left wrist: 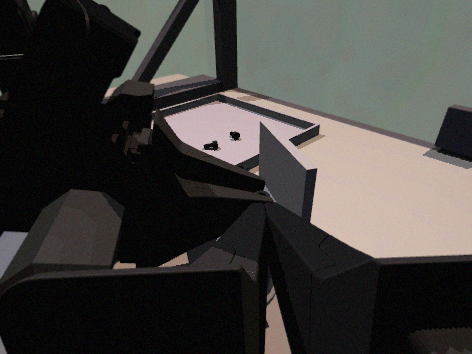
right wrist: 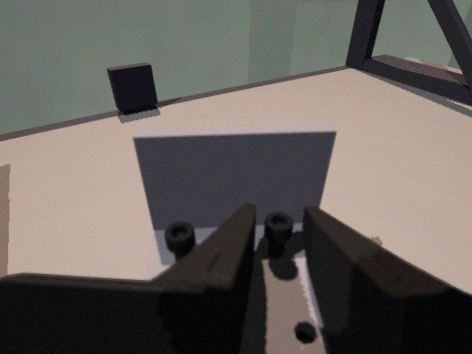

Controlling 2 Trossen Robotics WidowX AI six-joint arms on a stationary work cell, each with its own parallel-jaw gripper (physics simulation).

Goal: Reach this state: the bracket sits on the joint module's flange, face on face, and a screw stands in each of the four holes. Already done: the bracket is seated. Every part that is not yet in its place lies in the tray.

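Frame: origin at the left arm's base, x ahead, y left, z up, level; centimetres.
Where they show: left gripper, fingertip midpoint: (left wrist: 263, 215); right gripper, fingertip midpoint: (left wrist: 267, 196) (right wrist: 278, 216).
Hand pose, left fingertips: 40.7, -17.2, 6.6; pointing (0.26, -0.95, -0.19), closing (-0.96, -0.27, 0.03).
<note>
After its pixels a point has its place, as x, y, z.
The grey bracket (left wrist: 287, 175) {40.7, -24.7, 3.8} (right wrist: 235, 180) {41.4, -25.9, 3.4} stands with its plate upright. In the right wrist view one black screw (right wrist: 180, 237) {44.3, -26.5, 2.8} stands upright at the left of its base, and a second screw (right wrist: 278, 227) {42.4, -23.8, 2.8} stands upright between and just beyond the right fingertips. A dark hole (right wrist: 305, 332) {44.2, -22.0, 0.4} shows nearer the camera. My right gripper (left wrist: 267, 196) {41.7, -24.0, 2.6} (right wrist: 278, 216) {41.7, -24.0, 2.6} is slightly open around that second screw, not gripping it. My left gripper (left wrist: 263, 215) {40.7, -17.2, 6.7} is shut and empty, in front of the bracket. Two loose screws (left wrist: 211, 145) {52.6, -44.1, -4.7} (left wrist: 235, 135) {50.3, -47.8, -4.7} lie in the tray (left wrist: 272, 113) {46.7, -56.9, -4.5}. The joint module is mostly hidden.
A dark block (left wrist: 456, 131) {23.3, -50.0, -2.4} (right wrist: 133, 87) {22.9, -49.7, -2.3} stands at the table's far edge. Dark frame posts (left wrist: 226, 45) {58.4, -71.3, 3.0} (right wrist: 365, 35) {-12.4, -26.8, 0.5} rise at the table's edge. The right arm (left wrist: 65, 150) {49.0, -17.9, 7.9} fills the left of the left wrist view, close to the left gripper.
</note>
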